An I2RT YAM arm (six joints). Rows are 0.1 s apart.
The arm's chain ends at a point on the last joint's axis. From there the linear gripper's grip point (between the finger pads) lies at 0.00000 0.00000 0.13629 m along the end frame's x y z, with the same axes.
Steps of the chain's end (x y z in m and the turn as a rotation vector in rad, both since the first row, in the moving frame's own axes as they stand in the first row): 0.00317, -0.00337, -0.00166, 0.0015, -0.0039, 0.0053; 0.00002, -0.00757, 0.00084, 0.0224, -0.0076, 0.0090; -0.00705, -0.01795, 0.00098, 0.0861, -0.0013, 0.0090; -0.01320, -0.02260, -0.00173, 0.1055, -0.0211, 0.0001; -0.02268, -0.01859, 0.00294, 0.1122, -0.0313, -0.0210; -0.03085, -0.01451, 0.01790, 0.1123, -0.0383, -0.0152
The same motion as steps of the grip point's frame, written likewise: 0.00264, -0.00358, -0.00166, 0.0015, -0.0039, 0.0053; -0.00100, -0.01063, 0.00080, 0.0224, -0.0076, 0.0090; -0.00717, -0.02967, 0.00048, 0.0861, -0.0013, 0.0090; -0.01607, -0.03695, -0.00252, 0.1055, -0.0211, 0.0001; -0.02710, -0.03380, 0.00202, 0.1122, -0.0313, -0.0210; -0.03617, -0.02974, 0.01694, 0.1123, -0.0383, -0.0152
